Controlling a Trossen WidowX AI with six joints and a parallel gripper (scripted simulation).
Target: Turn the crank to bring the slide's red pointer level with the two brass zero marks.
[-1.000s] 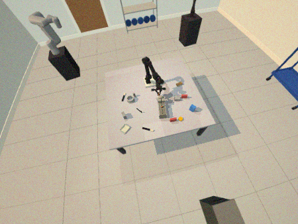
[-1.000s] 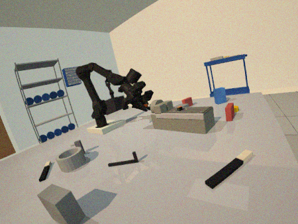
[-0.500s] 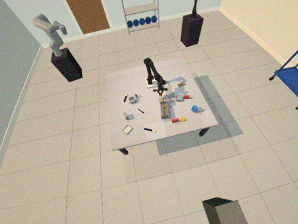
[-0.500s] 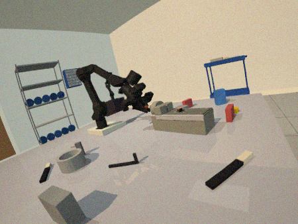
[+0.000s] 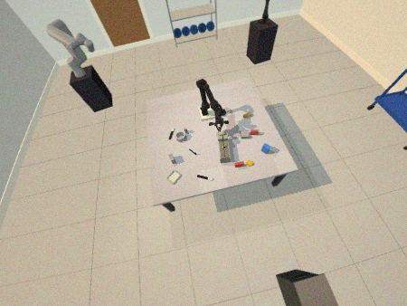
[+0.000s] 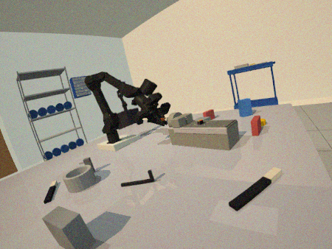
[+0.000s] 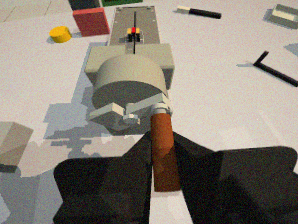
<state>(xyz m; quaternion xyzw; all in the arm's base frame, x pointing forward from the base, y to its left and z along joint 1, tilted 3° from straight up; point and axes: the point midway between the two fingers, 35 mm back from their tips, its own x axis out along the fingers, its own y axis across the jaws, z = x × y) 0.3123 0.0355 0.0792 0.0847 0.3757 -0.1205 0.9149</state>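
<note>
The red pointer lies 17 cm ahead of my gripper tip and 2 cm to the right of it. The rest, counted from my gripper tip: yellow disc: 38 cm ahead, 14 cm to the left, 7 cm below; then black l-shaped piece: 8 cm ahead, 29 cm to the right, 7 cm below; then brown crank handle: 2 cm behind, 2 cm above.
</note>
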